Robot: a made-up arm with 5 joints. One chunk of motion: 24 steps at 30 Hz.
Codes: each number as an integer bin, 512 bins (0 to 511) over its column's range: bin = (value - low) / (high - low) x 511, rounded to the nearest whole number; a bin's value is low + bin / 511 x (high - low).
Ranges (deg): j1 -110..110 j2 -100.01..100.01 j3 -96.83..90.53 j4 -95.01..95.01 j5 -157.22..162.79
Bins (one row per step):
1: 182 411 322 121 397
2: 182 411 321 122 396
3: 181 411 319 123 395
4: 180 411 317 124 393
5: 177 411 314 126 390
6: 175 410 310 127 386
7: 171 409 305 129 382
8: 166 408 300 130 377
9: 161 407 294 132 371
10: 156 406 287 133 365
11: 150 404 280 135 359
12: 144 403 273 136 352
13: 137 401 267 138 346
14: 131 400 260 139 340
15: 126 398 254 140 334
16: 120 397 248 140 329
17: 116 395 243 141 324
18: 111 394 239 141 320
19: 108 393 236 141 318
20: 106 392 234 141 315
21: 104 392 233 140 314
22: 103 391 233 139 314
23: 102 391 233 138 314
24: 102 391 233 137 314
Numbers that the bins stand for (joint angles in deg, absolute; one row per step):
1: -31.64 60.87 21.23 -50.02 91.40
2: -31.64 60.87 20.87 -49.64 90.77
3: -32.07 60.87 20.13 -49.27 90.15
4: -32.50 60.87 19.40 -48.90 88.89
5: -33.80 60.87 18.30 -48.16 87.01
6: -34.66 60.48 16.83 -47.78 84.51
7: -36.38 60.08 15.00 -47.04 82.00
8: -38.53 59.69 13.17 -46.67 78.87
9: -40.68 59.30 10.97 -45.92 75.12
10: -42.84 58.91 8.40 -45.55 71.36
11: -45.42 58.13 5.83 -44.81 67.60
12: -48.00 57.74 3.27 -44.44 63.22
13: -51.02 56.95 1.07 -43.69 59.46
14: -53.60 56.56 -1.50 -43.32 55.70
15: -55.75 55.78 -3.70 -42.95 51.95
16: -58.34 55.39 -5.90 -42.95 48.81
17: -60.06 54.60 -7.73 -42.58 45.68
18: -62.21 54.21 -9.20 -42.58 43.18
19: -63.50 53.82 -10.30 -42.58 41.93
20: -64.36 53.43 -11.03 -42.58 40.05
21: -65.23 53.43 -11.40 -42.95 39.42
22: -65.66 53.04 -11.40 -43.32 39.42
23: -66.09 53.04 -11.40 -43.69 39.42
24: -66.09 53.04 -11.40 -44.07 39.42

